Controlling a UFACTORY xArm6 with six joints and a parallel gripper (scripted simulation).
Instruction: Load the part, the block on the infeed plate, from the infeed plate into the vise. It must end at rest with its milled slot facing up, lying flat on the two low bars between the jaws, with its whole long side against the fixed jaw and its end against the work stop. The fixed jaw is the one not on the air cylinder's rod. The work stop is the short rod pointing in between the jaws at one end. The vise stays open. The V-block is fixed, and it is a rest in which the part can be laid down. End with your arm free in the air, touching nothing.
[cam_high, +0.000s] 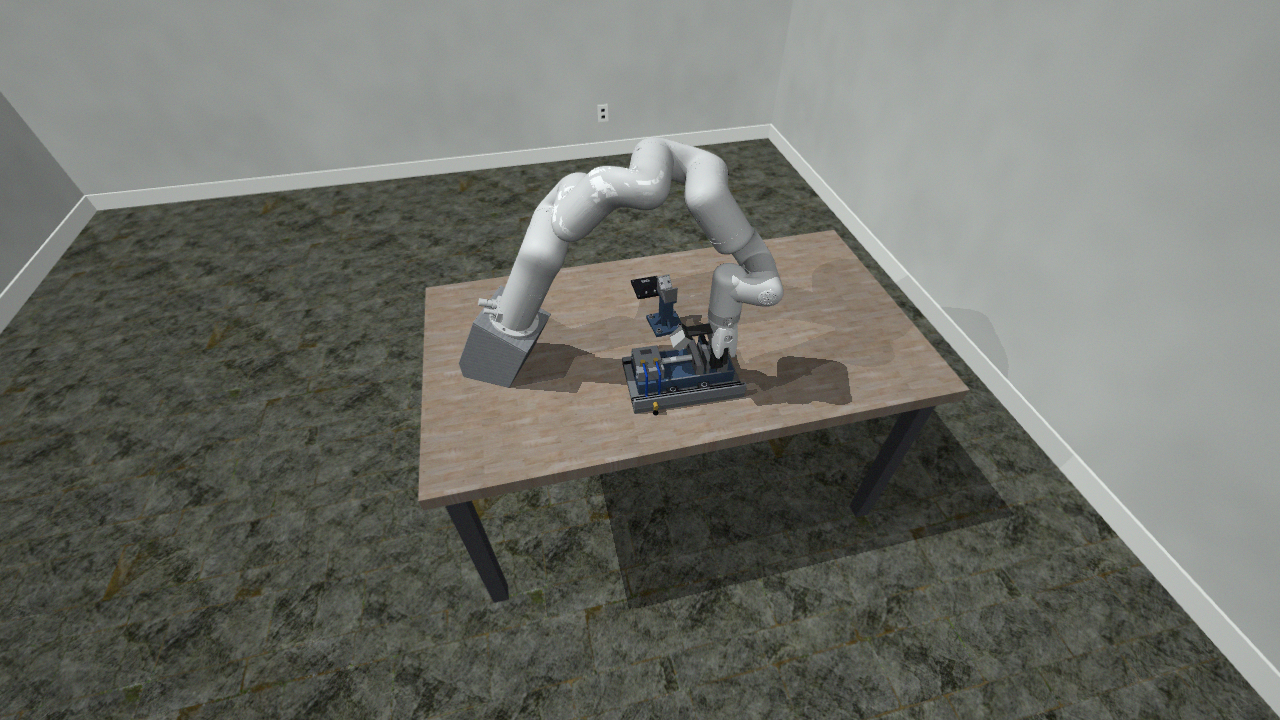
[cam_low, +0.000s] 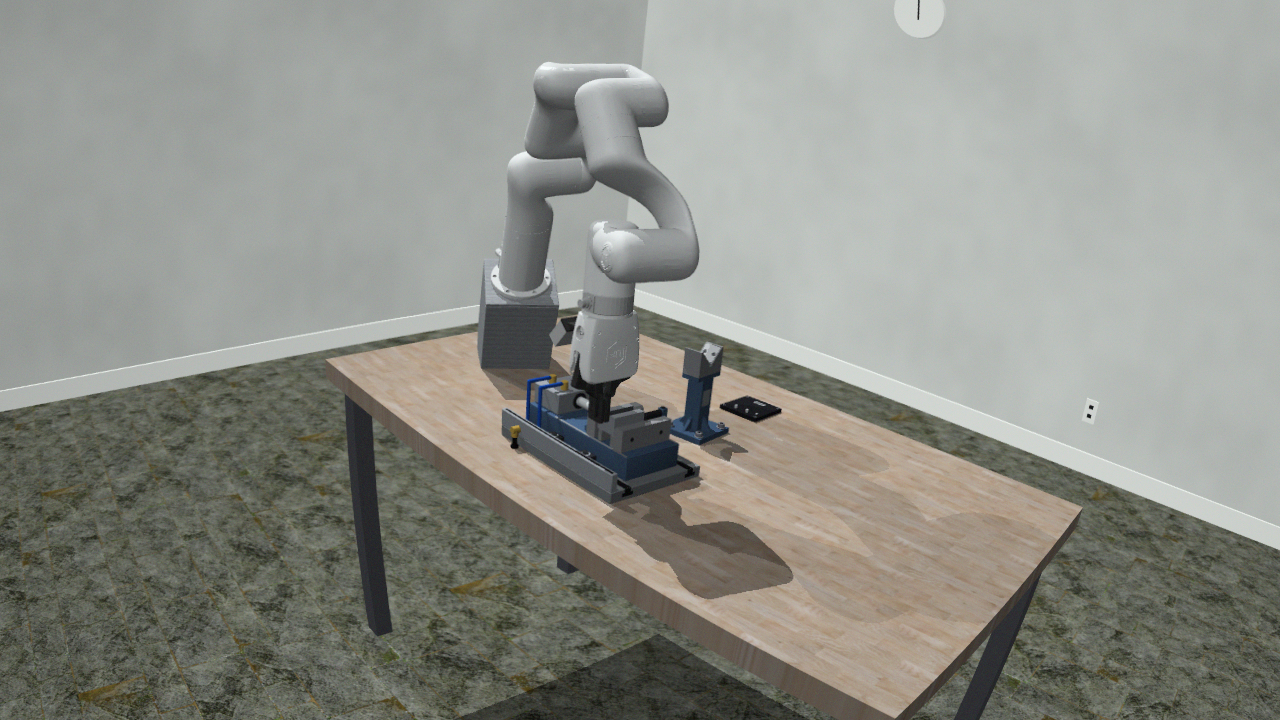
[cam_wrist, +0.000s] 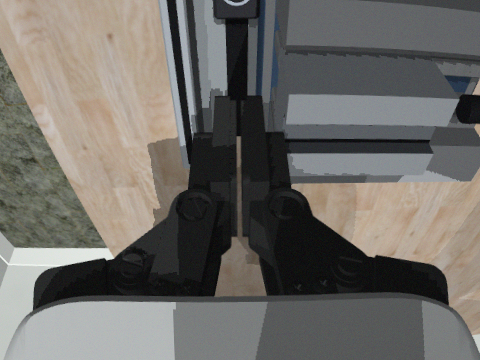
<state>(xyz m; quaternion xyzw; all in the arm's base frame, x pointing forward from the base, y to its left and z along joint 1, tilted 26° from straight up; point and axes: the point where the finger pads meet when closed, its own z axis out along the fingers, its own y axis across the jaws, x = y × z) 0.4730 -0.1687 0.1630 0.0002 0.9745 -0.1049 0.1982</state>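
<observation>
Now: hand 5 cm to the right of the grey block and 2 cm above it. The rest, counted from my hand: fixed jaw: 6 cm to the left, 5 cm below, 3 cm ahead; moving jaw: 7 cm to the left, 5 cm below, 3 cm behind; grey rail: 9 cm below, 7 cm behind, 2 cm to the right.
</observation>
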